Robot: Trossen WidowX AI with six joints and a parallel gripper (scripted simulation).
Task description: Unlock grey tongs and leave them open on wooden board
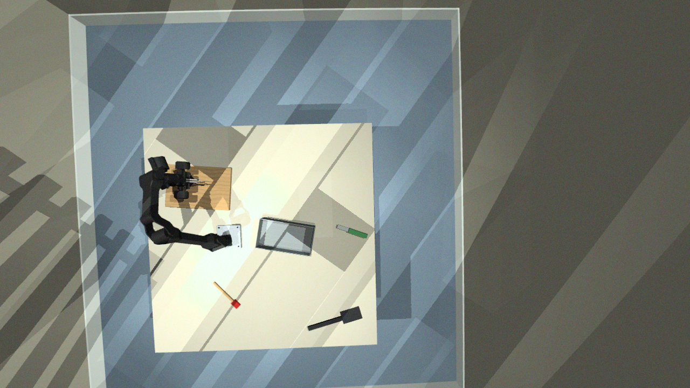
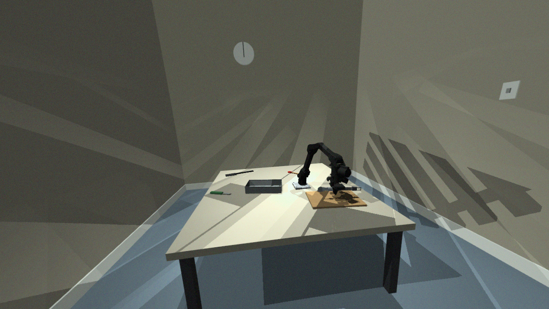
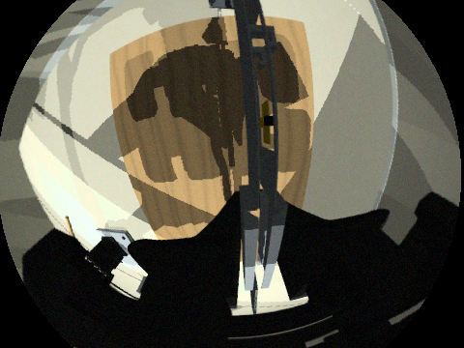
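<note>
The wooden board lies 1 cm behind my gripper tip, 3 cm to the right of it and 5 cm below it. Round my gripper tip: grey roasting tin (45 cm ahead, 37 cm to the right, 3 cm below); then black spatula (68 cm ahead, 90 cm to the right, 5 cm below); then red-headed wooden tool (7 cm ahead, 69 cm to the right, 5 cm below).
</note>
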